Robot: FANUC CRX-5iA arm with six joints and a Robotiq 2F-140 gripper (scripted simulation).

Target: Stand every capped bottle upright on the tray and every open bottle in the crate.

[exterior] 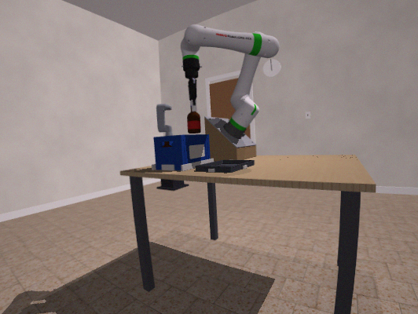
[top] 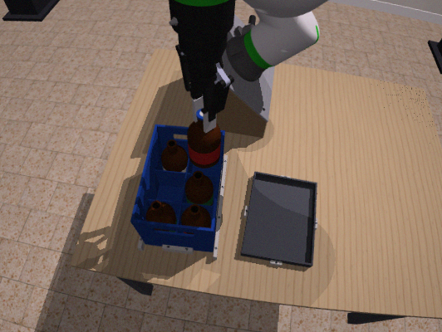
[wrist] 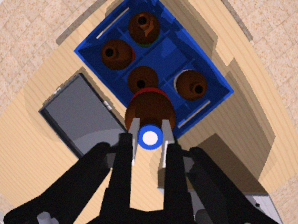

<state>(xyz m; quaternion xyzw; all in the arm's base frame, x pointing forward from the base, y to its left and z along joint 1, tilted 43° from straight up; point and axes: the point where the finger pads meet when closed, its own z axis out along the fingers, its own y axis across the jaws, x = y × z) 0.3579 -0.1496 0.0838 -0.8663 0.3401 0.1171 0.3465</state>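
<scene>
Now: hand 70 mm above the capped bottle. Also, from my hand: dark grey tray: 60 mm ahead, 220 mm to the left, 330 mm below; blue crate: 50 mm ahead, 50 mm to the right, 260 mm below.
</scene>
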